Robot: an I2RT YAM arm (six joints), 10 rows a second.
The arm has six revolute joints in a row. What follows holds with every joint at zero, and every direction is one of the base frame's. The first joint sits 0.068 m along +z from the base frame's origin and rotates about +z. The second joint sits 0.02 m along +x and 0.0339 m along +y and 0.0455 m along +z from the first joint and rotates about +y. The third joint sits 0.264 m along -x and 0.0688 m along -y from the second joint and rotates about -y. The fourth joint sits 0.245 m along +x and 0.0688 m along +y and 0.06 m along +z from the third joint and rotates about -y. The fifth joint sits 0.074 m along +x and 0.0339 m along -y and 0.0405 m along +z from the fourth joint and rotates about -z. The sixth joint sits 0.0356 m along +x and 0.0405 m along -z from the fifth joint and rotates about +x. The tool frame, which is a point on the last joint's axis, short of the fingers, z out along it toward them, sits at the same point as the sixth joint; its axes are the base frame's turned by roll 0, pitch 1.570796 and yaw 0 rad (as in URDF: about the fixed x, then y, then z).
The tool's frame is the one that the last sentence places.
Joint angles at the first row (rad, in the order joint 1, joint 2, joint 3, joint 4, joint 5, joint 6):
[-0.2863, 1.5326, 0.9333, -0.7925, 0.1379, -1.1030]
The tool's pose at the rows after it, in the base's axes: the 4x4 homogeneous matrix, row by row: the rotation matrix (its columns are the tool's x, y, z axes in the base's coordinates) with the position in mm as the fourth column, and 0 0 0 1 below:
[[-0.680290, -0.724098, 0.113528, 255.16], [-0.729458, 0.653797, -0.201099, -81.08], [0.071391, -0.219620, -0.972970, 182.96], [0, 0, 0, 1]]
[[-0.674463, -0.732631, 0.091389, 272.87], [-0.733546, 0.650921, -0.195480, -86.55], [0.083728, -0.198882, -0.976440, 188.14], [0, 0, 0, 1]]
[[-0.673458, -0.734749, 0.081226, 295.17], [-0.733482, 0.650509, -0.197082, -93.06], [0.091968, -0.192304, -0.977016, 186.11], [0, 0, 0, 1]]
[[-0.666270, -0.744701, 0.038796, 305.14], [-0.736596, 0.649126, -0.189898, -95.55], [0.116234, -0.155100, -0.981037, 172.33], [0, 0, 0, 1]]
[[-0.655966, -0.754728, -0.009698, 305.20], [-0.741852, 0.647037, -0.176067, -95.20], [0.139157, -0.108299, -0.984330, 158.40], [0, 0, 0, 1]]
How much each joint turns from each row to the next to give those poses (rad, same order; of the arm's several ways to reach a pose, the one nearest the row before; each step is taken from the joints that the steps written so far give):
[0.0000, 0.0099, 0.0175, -0.0179, 0.0237, -0.0252]
[-0.0007, 0.0721, 0.0962, -0.0474, 0.0007, -0.0065]
[0.0007, 0.0919, 0.0930, -0.0106, 0.0046, 0.0000]
[0.0019, 0.0718, 0.0294, -0.0016, 0.0053, -0.0023]
[0.0012, 0.0396, -0.0084, -0.0034, 0.0004, -0.0042]

